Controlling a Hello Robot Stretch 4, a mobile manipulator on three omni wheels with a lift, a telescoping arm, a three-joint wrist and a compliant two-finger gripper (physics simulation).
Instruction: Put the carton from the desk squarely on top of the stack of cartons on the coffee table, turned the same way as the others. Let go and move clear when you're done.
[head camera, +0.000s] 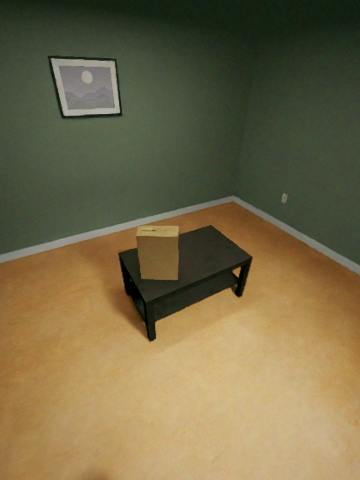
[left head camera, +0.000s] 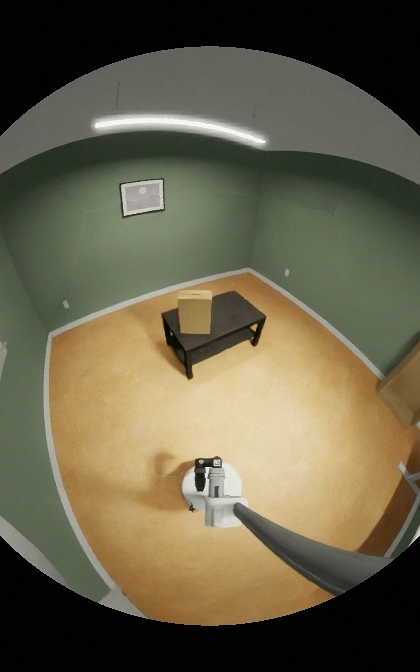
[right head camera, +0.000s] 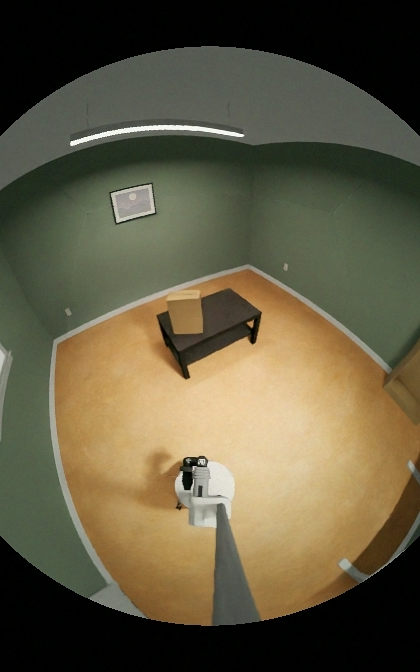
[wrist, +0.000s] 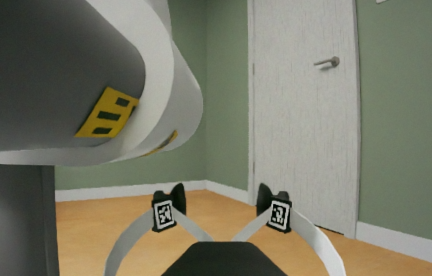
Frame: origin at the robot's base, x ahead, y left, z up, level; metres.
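Where they show: end effector, tool point: (left head camera: 199, 509) (right head camera: 186, 507) (wrist: 221, 203).
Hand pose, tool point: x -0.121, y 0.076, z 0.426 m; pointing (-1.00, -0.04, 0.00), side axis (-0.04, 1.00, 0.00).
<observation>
After its pixels a point has its place.
A tan carton stack (head camera: 159, 256) {z 0.628, x 1.177, y 0.172 m} (left head camera: 195, 314) {z 0.631, x 1.177, y 0.171 m} (right head camera: 185, 314) {z 0.632, x 1.177, y 0.172 m} stands on the left part of the dark coffee table (head camera: 215, 250) {z 0.422, x 1.535, y -0.228 m} (left head camera: 237, 310) {z 0.422, x 1.526, y -0.221 m} (right head camera: 231, 305) {z 0.422, x 1.570, y -0.220 m}. Its cartons look closely aligned, and the seams between them are too faint to count. My gripper (wrist: 221, 200) {z 0.426, x -0.121, y 0.076 m} is open in the wrist view, its two fingertips well apart with floor and wall showing between them. It is far from the coffee table, close by my own base. The desk and a separate carton on it cannot be made out clearly.
A light wooden piece of furniture (left head camera: 402, 392) {z 0.146, x 0.525, y -2.560 m} (right head camera: 406, 390) {z 0.072, x 0.508, y -2.514 m} shows at the right edge of the side head views, with pale legs below it. A white door (wrist: 305, 115) {z 0.618, x -1.485, y 0.533 m} stands ahead in the wrist view. Walls meet behind the coffee table.
</observation>
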